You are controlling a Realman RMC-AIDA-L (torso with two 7-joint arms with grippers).
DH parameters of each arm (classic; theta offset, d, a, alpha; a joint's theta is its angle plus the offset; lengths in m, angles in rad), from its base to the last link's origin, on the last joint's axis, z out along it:
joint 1: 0 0.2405 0 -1.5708
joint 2: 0 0 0 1.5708
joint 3: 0 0.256 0 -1.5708
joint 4: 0 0 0 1.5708
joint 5: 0 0.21 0 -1.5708
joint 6: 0 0 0 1.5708
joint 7: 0 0.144 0 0
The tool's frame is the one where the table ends.
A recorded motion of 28 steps. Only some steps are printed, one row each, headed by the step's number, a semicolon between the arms.
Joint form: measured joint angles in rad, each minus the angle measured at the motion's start. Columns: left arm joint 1, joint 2, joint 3, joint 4, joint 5, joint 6, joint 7; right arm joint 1, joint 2, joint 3, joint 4, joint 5, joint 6, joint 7.
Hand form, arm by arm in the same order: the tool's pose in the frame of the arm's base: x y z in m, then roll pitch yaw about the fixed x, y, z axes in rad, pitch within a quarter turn. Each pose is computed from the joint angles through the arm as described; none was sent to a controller.
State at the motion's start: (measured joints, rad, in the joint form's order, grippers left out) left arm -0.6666 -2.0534 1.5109 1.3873 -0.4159 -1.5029 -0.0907; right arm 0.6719 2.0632 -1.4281 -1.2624 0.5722 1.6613 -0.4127
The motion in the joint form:
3: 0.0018 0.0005 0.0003 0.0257 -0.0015 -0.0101 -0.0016; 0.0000 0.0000 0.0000 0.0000 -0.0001 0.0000 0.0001
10: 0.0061 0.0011 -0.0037 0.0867 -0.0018 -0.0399 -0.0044; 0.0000 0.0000 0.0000 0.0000 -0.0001 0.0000 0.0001
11: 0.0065 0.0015 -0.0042 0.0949 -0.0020 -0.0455 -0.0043; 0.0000 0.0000 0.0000 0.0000 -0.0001 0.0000 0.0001
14: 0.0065 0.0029 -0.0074 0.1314 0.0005 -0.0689 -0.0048; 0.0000 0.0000 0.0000 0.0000 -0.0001 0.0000 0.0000
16: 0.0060 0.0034 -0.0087 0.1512 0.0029 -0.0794 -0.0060; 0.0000 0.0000 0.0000 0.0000 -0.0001 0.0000 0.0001
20: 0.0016 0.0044 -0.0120 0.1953 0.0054 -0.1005 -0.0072; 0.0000 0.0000 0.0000 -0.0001 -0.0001 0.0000 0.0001
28: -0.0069 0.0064 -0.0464 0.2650 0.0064 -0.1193 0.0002; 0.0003 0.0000 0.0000 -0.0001 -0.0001 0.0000 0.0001
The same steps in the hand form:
3: -0.1538 0.3722 0.0045 -2.4771 -0.0817 1.1101; 0.1766 0.3456 -0.0119 -2.7252 -0.2870 -0.9019
10: -0.1437 0.3695 0.0114 -2.4780 -0.0921 1.0831; 0.1766 0.3456 -0.0119 -2.7252 -0.2870 -0.9019
11: -0.1425 0.3690 0.0124 -2.4778 -0.0919 1.0798; 0.1766 0.3456 -0.0119 -2.7252 -0.2870 -0.9019
14: -0.1367 0.3671 0.0172 -2.4739 -0.0941 1.0636; 0.1766 0.3456 -0.0119 -2.7252 -0.2871 -0.9018
16: -0.1333 0.3663 0.0198 -2.4709 -0.0973 1.0535; 0.1766 0.3456 -0.0119 -2.7252 -0.2870 -0.9019
20: -0.1241 0.3648 0.0254 -2.4667 -0.1053 1.0255; 0.1765 0.3456 -0.0119 -2.7252 -0.2870 -0.9018
28: -0.1097 0.3659 0.0399 -2.4628 -0.1491 0.9768; 0.1764 0.3457 -0.0119 -2.7252 -0.2870 -0.9015

